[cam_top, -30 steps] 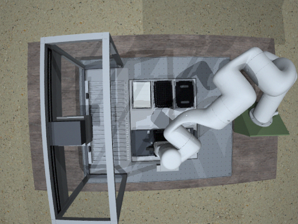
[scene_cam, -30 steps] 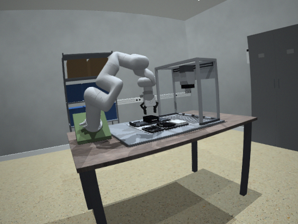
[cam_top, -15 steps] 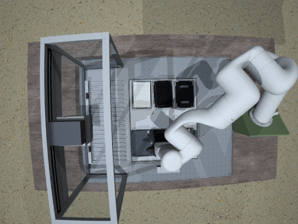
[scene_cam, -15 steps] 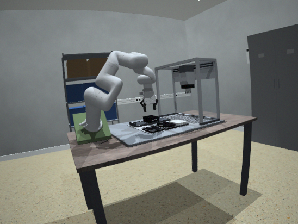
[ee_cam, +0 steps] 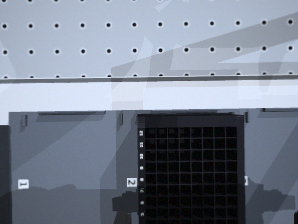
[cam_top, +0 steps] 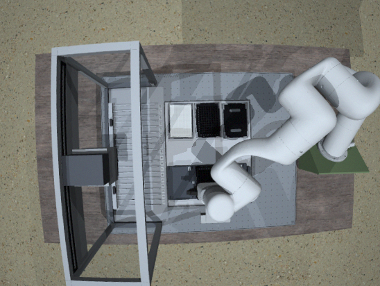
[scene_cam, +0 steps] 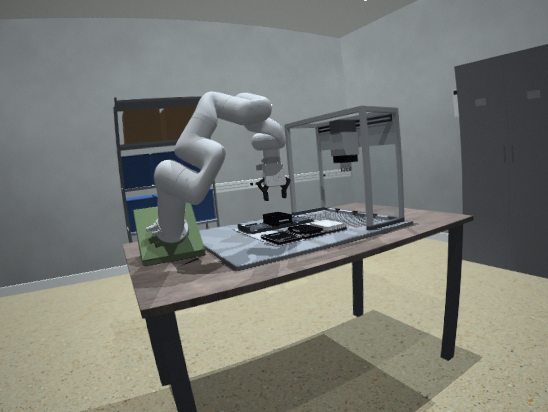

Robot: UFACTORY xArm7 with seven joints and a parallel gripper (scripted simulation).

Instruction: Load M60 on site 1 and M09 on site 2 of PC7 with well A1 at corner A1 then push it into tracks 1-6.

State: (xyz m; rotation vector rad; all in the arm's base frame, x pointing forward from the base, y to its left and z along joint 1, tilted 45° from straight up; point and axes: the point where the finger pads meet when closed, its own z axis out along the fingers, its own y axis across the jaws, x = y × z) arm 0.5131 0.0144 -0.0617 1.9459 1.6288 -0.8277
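The pale 384-well plate M60 lies 250 mm to the right of my hand, 110 mm below it and 70 mm ahead of it. Round my hand: dark plate carrier PC7: 110 mm below, 10 mm behind; then black deep-well block M09: 100 mm below; then nest S3: 250 mm to the right, 120 mm below, 70 mm ahead.
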